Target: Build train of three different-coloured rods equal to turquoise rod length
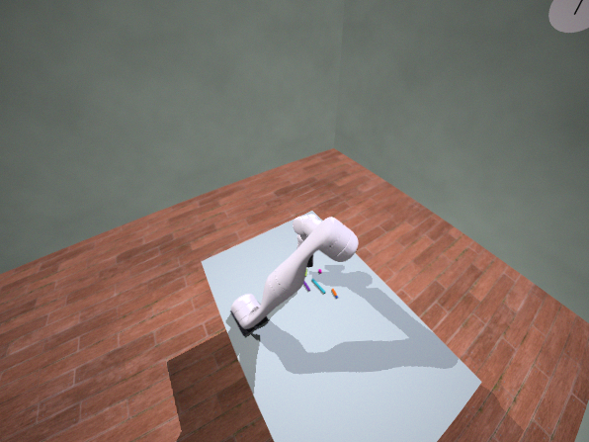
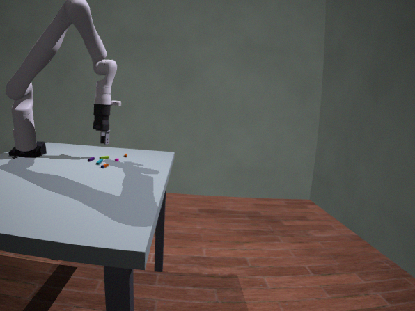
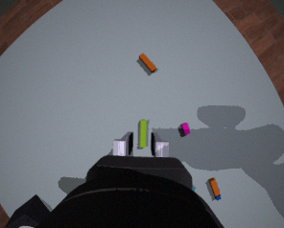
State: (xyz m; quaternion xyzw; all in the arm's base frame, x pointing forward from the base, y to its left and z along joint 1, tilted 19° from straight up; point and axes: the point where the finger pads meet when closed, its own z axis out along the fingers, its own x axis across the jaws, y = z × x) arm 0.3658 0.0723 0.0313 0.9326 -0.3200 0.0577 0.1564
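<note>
Right now my hand is 8 cm above the lime rod. Round my hand: turquoise rod: 11 cm to the right, 8 cm below, 1 cm ahead; then magenta rod: 8 cm below, 7 cm ahead, 4 cm to the right; then purple rod: 8 cm below, 7 cm to the right, 4 cm behind.
</note>
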